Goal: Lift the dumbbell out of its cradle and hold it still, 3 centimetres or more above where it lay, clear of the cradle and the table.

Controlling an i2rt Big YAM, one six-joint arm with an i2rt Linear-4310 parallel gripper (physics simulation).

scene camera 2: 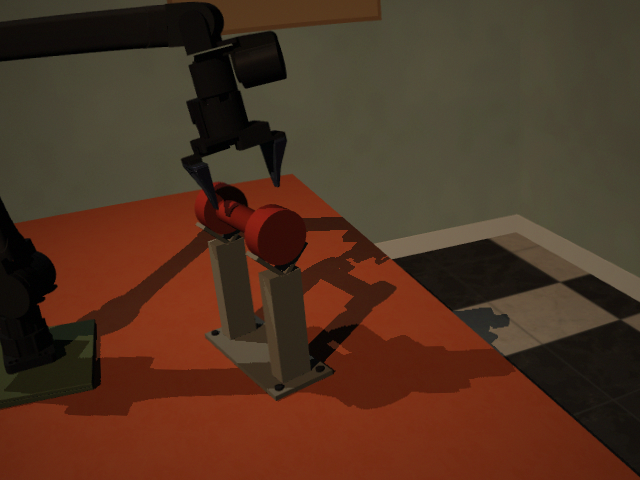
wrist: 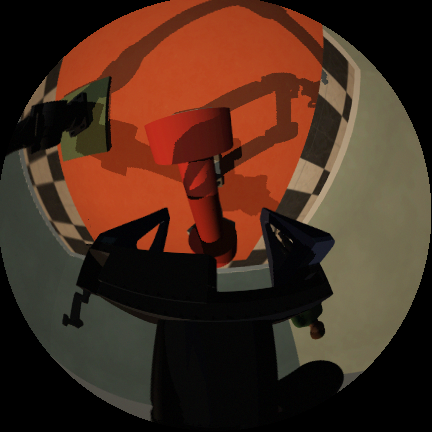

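Pixels of known places: gripper, between the fingertips: (scene camera 2: 247, 197) (wrist: 214, 212); arm's base, origin of its link: (scene camera 2: 29, 352) (wrist: 77, 114).
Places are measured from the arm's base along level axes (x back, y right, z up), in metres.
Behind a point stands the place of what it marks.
Note:
The red dumbbell (scene camera 2: 240, 217) @(y 0.235, x -0.337, z 0.227 m) (wrist: 204, 215) @(y 0.228, x -0.349, z 0.234 m) has two thick round ends and a thinner handle. It rests level across the two upright posts of the grey cradle (scene camera 2: 289, 325) @(y 0.318, x -0.357, z 0.083 m), which stands on the orange table. My gripper (scene camera 2: 246, 196) @(y 0.214, x -0.359, z 0.246 m) (wrist: 214, 212) @(y 0.214, x -0.359, z 0.246 m) is open and empty, pointing down above the dumbbell. In the scene view one fingertip overlaps the handle near the far end, and the other hangs higher to the right. In the wrist view the handle shows between the fingers, nearer the left one. Whether a finger touches it, I cannot tell. The gripper body hides part of the far end.
The cradle's bolted base plate (scene camera 2: 242, 356) @(y 0.217, x -0.315, z -0.006 m) lies on the orange table (scene camera 2: 155, 444) @(y 0.340, x -0.133, z -0.014 m) (wrist: 175, 60) @(y -0.046, x -0.308, z -0.014 m). The arm's base stands on a green pad (scene camera 2: 80, 331) @(y -0.027, x -0.096, z -0.003 m) (wrist: 72, 150) @(y 0.102, x 0.063, z 0.002 m) at the left. The table's right edge drops to a checkered floor (scene camera 2: 542, 310). Arm shadows cross the table.

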